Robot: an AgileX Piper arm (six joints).
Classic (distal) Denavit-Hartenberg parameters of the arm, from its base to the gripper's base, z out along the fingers. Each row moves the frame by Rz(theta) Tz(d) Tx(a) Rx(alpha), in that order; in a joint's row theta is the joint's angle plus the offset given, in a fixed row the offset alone. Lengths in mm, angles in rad.
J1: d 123, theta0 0, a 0, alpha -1.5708
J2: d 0, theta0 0.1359, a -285.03, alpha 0
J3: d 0, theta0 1.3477, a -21.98, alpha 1.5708
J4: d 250.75, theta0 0, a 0, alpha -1.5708
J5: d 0, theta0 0, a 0, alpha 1.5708
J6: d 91, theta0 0, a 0, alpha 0
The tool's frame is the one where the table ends.
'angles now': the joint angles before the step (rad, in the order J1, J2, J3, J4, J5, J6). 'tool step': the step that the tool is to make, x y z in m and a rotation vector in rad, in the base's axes. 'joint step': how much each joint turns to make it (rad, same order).
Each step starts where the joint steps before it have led.
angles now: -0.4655 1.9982 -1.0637 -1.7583 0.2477 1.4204
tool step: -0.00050 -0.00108 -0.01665 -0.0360 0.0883 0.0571
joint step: 0.0000 0.0436 -0.0009 -0.0012 0.0139 -0.0917
